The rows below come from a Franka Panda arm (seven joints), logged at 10 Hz.
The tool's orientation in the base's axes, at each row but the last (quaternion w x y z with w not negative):
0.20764, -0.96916, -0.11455, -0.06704
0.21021, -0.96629, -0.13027, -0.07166
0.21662, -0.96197, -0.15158, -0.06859
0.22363, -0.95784, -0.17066, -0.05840
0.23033, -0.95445, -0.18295, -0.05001
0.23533, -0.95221, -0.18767, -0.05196
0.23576, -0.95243, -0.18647, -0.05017
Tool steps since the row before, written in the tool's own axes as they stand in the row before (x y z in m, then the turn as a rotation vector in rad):
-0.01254, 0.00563, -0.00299, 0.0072, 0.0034, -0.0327
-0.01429, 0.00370, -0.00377, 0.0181, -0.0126, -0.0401
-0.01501, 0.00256, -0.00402, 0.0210, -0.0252, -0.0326
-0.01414, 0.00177, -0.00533, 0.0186, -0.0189, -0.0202
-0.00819, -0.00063, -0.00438, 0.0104, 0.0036, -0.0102
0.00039, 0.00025, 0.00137, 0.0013, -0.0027, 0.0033
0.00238, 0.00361, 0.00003, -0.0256, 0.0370, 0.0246
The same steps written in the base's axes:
-0.01094, -0.00868, -0.00170, 0.0051, -0.0153, 0.0295
-0.01293, -0.00802, -0.00080, 0.0104, -0.0020, 0.0445
-0.01362, -0.00789, -0.00038, 0.0096, 0.0129, 0.0434
-0.01278, -0.00813, 0.00138, 0.0100, 0.0124, 0.0293
-0.00788, -0.00416, 0.00269, 0.0109, -0.0043, 0.0094
0.00047, 0.00057, -0.00124, 0.0002, 0.0042, -0.0015
0.00357, -0.00215, -0.00114, -0.0095, -0.0273, -0.0424

